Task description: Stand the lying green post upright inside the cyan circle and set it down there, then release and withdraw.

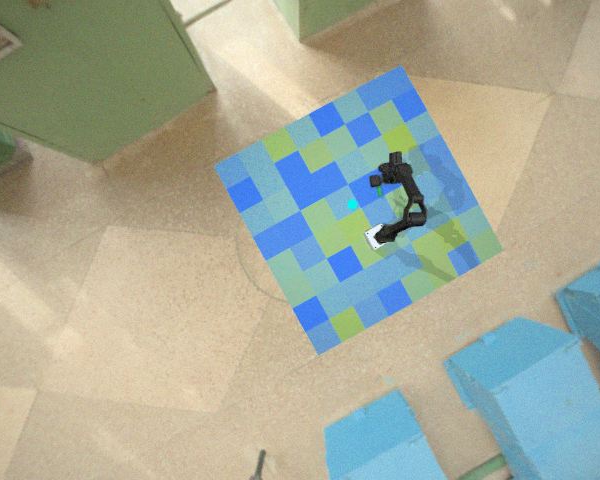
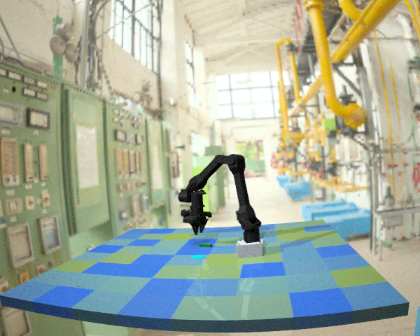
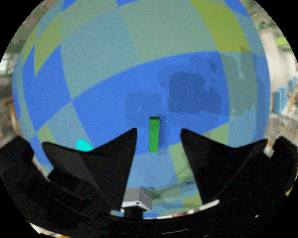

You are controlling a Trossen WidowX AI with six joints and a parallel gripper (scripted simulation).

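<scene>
The green post is 6 cm below my gripper tip, 3 cm behind it and 2 cm to the left of it. Round my gripper tip: cyan circle 19 cm to the left, 7 cm below.
</scene>
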